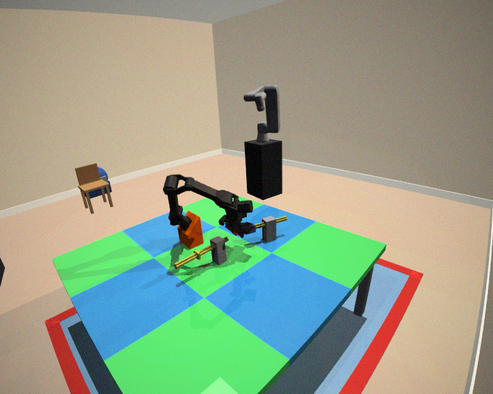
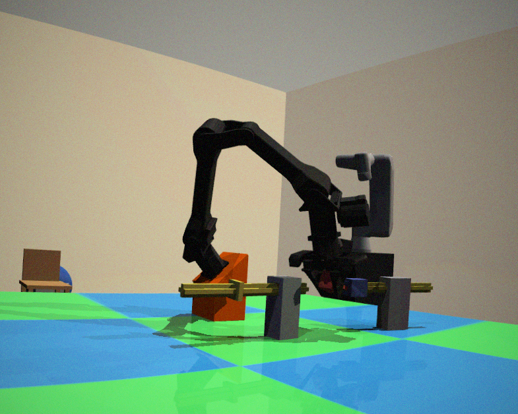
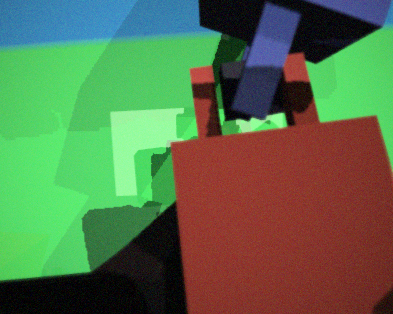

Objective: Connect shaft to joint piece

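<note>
Right now my gripper tip is 30 mm below the red joint piece.
</note>
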